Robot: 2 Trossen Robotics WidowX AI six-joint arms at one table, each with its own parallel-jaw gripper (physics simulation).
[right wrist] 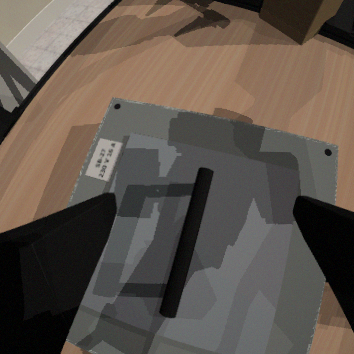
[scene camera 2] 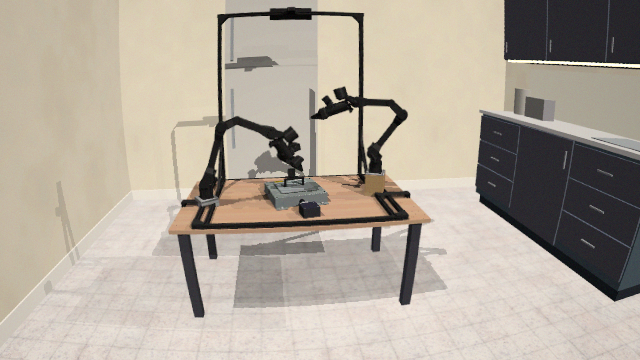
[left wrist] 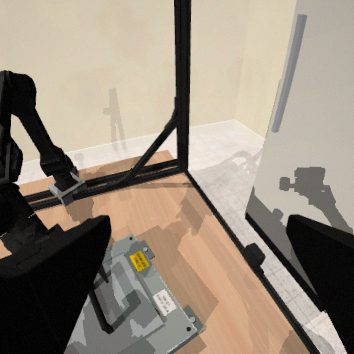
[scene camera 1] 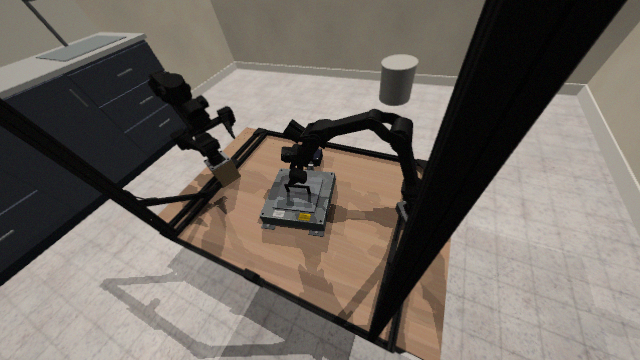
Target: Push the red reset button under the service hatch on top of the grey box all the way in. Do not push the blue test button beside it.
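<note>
The grey box [scene camera 1: 291, 216] [scene camera 2: 282, 200] [left wrist: 175, 327] [right wrist: 135, 117] sits mid-table. The service hatch [right wrist: 250, 240] on its top lies flat and closed, with a black bar handle [scene camera 1: 298, 186] [left wrist: 102, 315] [right wrist: 187, 240]. The red and blue buttons do not show. My right gripper [scene camera 1: 295, 182] [scene camera 2: 296, 171] [right wrist: 206, 203] is open and empty above the hatch; in the right wrist view its fingers stand wide on either side of the handle, not touching it. My left gripper [scene camera 1: 232, 136] [scene camera 2: 314, 117] [left wrist: 199, 223] is open and empty, high above the table, away from the box.
A small dark box [scene camera 1: 317, 157] [scene camera 2: 310, 209] stands close to the grey box, nearer the camera in scene camera 2. A brown block [scene camera 1: 227, 173] [scene camera 2: 374, 184] [right wrist: 297, 17] is at the left arm's base. Black frame rails [scene camera 2: 300, 223] run along the table edges; an upright post [left wrist: 182, 100] rises from them.
</note>
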